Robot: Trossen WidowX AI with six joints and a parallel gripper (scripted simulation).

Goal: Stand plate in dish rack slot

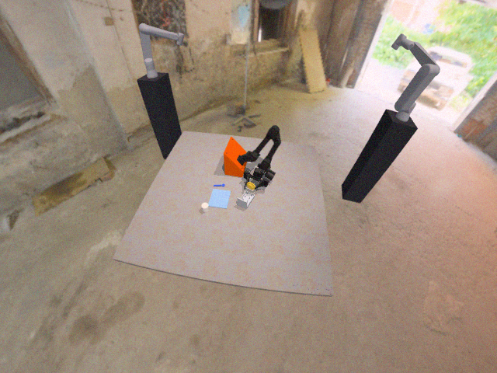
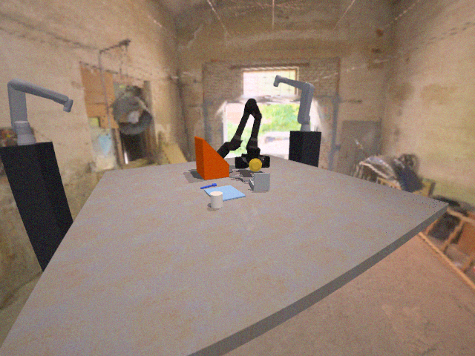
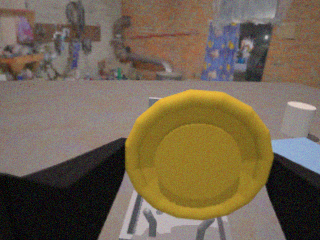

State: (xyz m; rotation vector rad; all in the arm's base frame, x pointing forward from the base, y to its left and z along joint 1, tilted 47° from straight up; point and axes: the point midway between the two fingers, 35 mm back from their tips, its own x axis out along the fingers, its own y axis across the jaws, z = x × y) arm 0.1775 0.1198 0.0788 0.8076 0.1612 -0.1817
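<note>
Right now my gripper tip is 6 cm short of the grey dish rack, 1 cm to the left of it and 6 cm above it. From my gripper tip the other things lie so: yellow plate: 1 cm behind; blue spoon: 1 cm behind, 23 cm to the right, 8 cm below; light blue mat: 10 cm ahead, 19 cm to the right, 8 cm below.
</note>
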